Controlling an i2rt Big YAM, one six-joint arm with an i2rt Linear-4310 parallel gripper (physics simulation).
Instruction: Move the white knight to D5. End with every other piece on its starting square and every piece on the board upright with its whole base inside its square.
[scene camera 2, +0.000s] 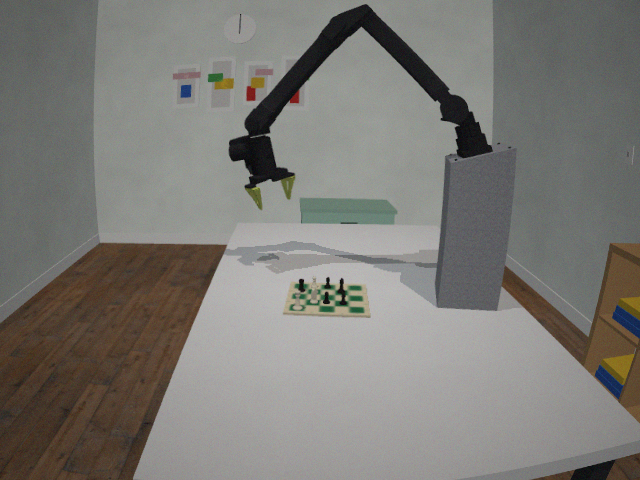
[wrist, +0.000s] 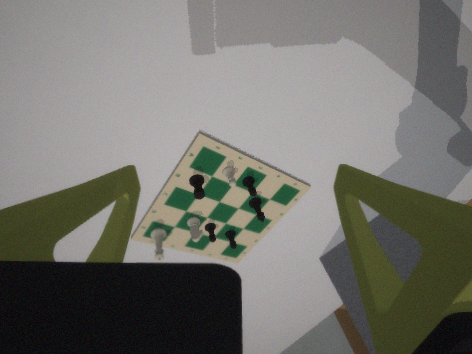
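Where they show: gripper, fingertip midpoint: (scene camera 2: 275, 204) (wrist: 236, 176); arm's base at its link origin: (scene camera 2: 474, 153).
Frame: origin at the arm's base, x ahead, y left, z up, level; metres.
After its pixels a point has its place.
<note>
The chessboard (scene camera 2: 338, 313) @[x 0.341, y 0.161, z -0.412 m] (wrist: 172, 186) @[x 0.481, y 0.056, z -0.412 m] lies flat on the table, with green and cream squares. A white piece that looks like the knight (scene camera 2: 314, 295) @[x 0.410, y 0.106, z -0.390 m] (wrist: 195, 228) @[x 0.414, y 0.097, z -0.393 m] stands upright on a green square, between the other two white pieces in the scene view. One white piece (scene camera 2: 297, 301) @[x 0.446, y 0.155, z -0.390 m] (wrist: 158, 242) @[x 0.450, y 0.146, z -0.389 m] stands at a corner, another (scene camera 2: 313, 283) @[x 0.429, y -0.003, z -0.400 m] (wrist: 230, 173) @[x 0.430, y -0.012, z -0.401 m] near the far edge. Several black pieces stand upright, including a thick one (scene camera 2: 301, 285) @[x 0.457, y 0.033, z -0.394 m] (wrist: 197, 186) @[x 0.461, y 0.026, z -0.393 m] and a tall one (scene camera 2: 341, 285) @[x 0.348, y 0.021, z -0.390 m]. My gripper (scene camera 2: 274, 203) @[x 0.564, y -0.106, z -0.200 m] (wrist: 236, 176) @[x 0.564, y -0.106, z -0.200 m] is open and empty, high above the table beyond the board. Square labels are too small to read.
A grey pedestal (scene camera 2: 473, 232) @[x 0.003, y 0.081, z -0.201 m] (wrist: 335, 266) @[x 0.077, y 0.052, z -0.380 m] carries the arm, right of the board in the scene view. A green cabinet (scene camera 2: 346, 206) stands beyond the table (scene camera 2: 330, 382) @[x 0.323, y 0.477, z -0.418 m]. A wooden shelf (scene camera 2: 615, 268) with blue and yellow items is at the right. The arm's shadow crosses the table's far part.
</note>
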